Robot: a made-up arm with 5 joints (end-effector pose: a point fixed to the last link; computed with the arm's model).
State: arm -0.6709 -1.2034 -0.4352 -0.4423 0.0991
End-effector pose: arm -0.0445 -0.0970 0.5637 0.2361 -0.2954 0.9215 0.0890
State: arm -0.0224 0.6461 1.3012 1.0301 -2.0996
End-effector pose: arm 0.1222 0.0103 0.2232 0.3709 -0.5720 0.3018 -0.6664
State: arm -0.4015 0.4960 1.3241 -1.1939 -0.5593
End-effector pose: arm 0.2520 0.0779 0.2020 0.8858 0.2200 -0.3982 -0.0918
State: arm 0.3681 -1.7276 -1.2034 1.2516 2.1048
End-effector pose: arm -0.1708 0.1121 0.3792 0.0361 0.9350 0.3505 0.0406
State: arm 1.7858 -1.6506 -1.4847 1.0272 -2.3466
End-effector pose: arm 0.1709 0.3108 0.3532 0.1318 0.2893 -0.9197 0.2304
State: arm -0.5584 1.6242 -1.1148 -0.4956 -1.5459
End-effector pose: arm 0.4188 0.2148 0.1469 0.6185 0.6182 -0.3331 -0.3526
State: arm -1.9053 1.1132 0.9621 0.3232 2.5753
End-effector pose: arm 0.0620 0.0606 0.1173 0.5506 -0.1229 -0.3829 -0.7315
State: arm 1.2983 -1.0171 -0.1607 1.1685 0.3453
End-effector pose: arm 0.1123 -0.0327 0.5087 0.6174 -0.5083 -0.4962 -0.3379
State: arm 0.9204 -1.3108 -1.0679 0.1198 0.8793
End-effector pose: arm -0.0672 0.2267 0.4948 0.3370 0.7229 0.6031 -0.0151
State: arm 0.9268 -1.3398 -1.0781 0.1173 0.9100
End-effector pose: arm -0.0708 0.2344 0.4841 0.3567 0.7283 0.5850 -0.0117
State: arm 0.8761 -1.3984 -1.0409 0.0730 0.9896
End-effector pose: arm -0.0888 0.2335 0.4692 0.3871 0.7270 0.5669 0.0126
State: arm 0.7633 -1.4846 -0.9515 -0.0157 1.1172
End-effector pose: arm -0.1210 0.2182 0.4508 0.4214 0.7174 0.5509 0.0648
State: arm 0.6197 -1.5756 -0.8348 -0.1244 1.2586
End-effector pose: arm -0.1551 0.1889 0.4333 0.4435 0.7022 0.5404 0.1348
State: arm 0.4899 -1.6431 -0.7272 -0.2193 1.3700
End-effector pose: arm -0.1785 0.1558 0.4226 0.4461 0.6869 0.5388 0.1969
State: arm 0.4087 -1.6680 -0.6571 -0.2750 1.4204
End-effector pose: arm -0.1874 0.1320 0.4222 0.4363 0.6765 0.5477 0.2280
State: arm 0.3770 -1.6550 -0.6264 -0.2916 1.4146
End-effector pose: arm -0.1861 0.1209 0.4304 0.4229 0.6712 0.5646 0.2280
